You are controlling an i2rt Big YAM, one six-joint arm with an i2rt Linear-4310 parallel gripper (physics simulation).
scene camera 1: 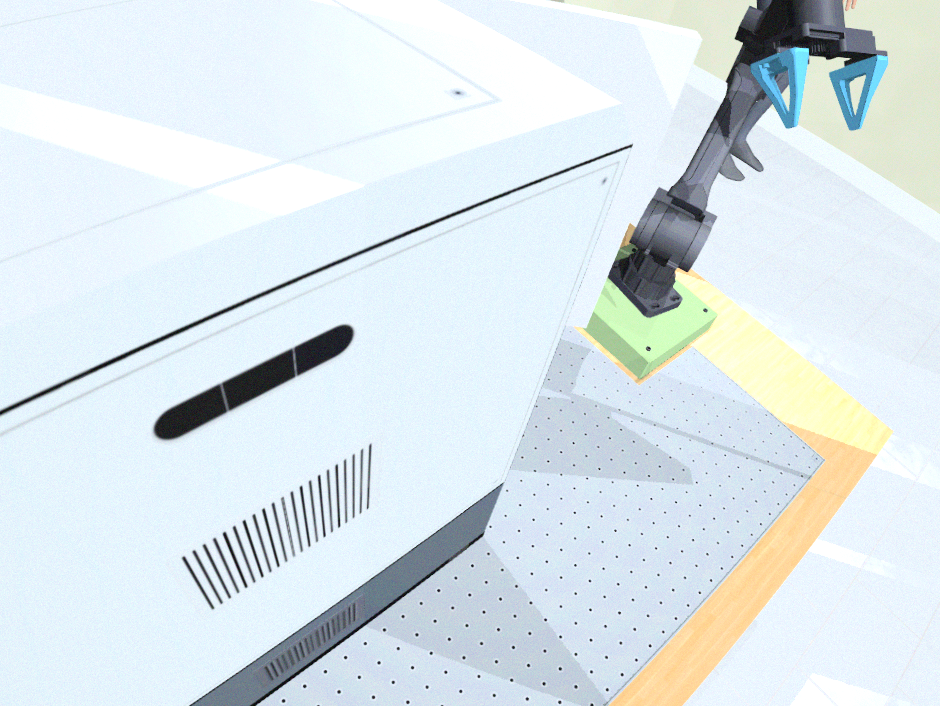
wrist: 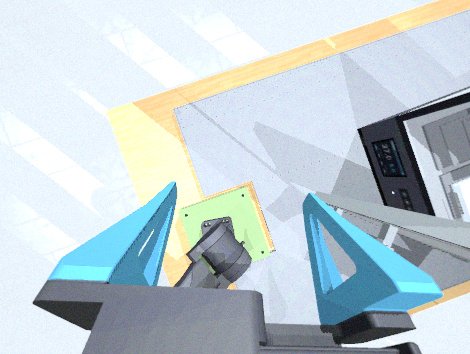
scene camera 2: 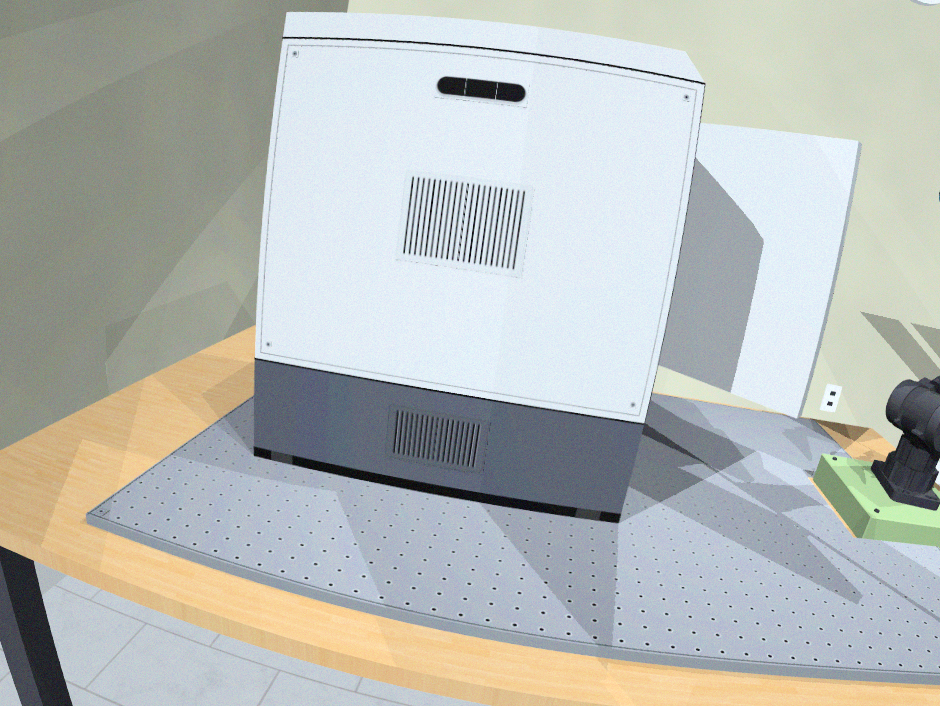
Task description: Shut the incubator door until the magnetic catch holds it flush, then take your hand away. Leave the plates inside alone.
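Seen in the pictures: gripper, between the fingertips: (scene camera 1: 824,128) (wrist: 242,192); arm's base, origin of its link: (scene camera 1: 641,288) (wrist: 220,239) (scene camera 2: 902,488).
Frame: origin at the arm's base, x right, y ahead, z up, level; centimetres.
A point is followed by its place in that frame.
The white incubator (scene camera 1: 455,303) {x -25.5, y 58.9, z 42.4 cm} (scene camera 2: 341,227) {x -29.7, y 83.2, z 27.2 cm} stands on the perforated board, and its black front edge with a lit display (wrist: 388,157) {x -13.8, y 48.3, z 4.5 cm} shows in the wrist view. Its door (scene camera 1: 661,60) {x -8.4, y 27.4, z 45.7 cm} (scene camera 2: 794,265) {x -6.9, y 29.7, z 30.6 cm} (wrist: 425,223) {x -9.2, y 24.4, z 36.0 cm} stands wide open, swung out from the front. Part of the incubator's inside shows at the right in the wrist view; I cannot make out the plates. My gripper (scene camera 1: 824,126) {x -16.5, y 6.5, z 40.9 cm} (wrist: 242,192) {x -16.5, y 6.5, z 40.9 cm} is open and empty, high above the arm's base side of the board, with its blue fingers apart from the door. The magnetic catch cannot be made out.
The arm's green base block (scene camera 1: 645,326) {x -7.1, y 5.7, z -0.1 cm} (scene camera 2: 881,524) {x -12.7, y 8.1, z -1.2 cm} (wrist: 250,220) {x -3.6, y 9.5, z 0.1 cm} sits at the board's end, beyond the incubator's front. The perforated board (scene camera 1: 607,531) {x -30.5, y 32.5, z -3.2 cm} (scene camera 2: 455,562) {x -39.8, y 62.5, z -3.2 cm} (wrist: 225,125) {x -31.9, y 7.8, z -3.2 cm} lies on a wooden table (scene camera 1: 744,607) {x -47.7, y 22.4, z -4.5 cm} (scene camera 2: 303,607) {x -52.3, y 73.1, z -4.5 cm} (wrist: 150,145) {x -30.4, y -15.2, z -4.5 cm}. A wall with a socket (scene camera 2: 831,398) stands behind.
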